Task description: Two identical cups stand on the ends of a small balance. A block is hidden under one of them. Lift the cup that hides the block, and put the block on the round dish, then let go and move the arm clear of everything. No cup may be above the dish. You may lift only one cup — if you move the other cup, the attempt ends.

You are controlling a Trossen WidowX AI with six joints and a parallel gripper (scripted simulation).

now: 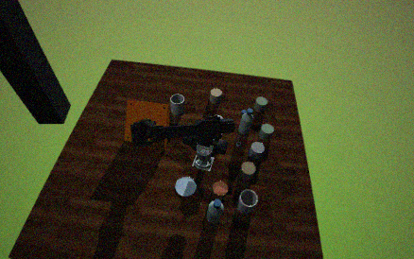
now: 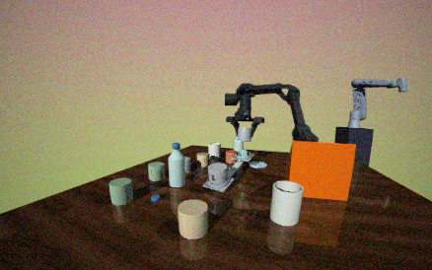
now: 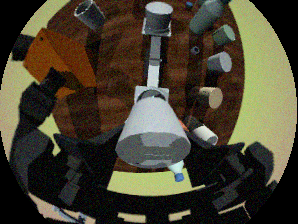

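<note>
Now: the pale blue block 10 mm to the left of my gripper tip and 80 mm below it. The rest, counted from my gripper tip: balance 50 mm ahead, 130 mm to the left, 130 mm below; round dish 80 mm behind, 90 mm to the right, 170 mm below; orange cylinder 90 mm ahead, 110 mm to the right, 130 mm below.
</note>
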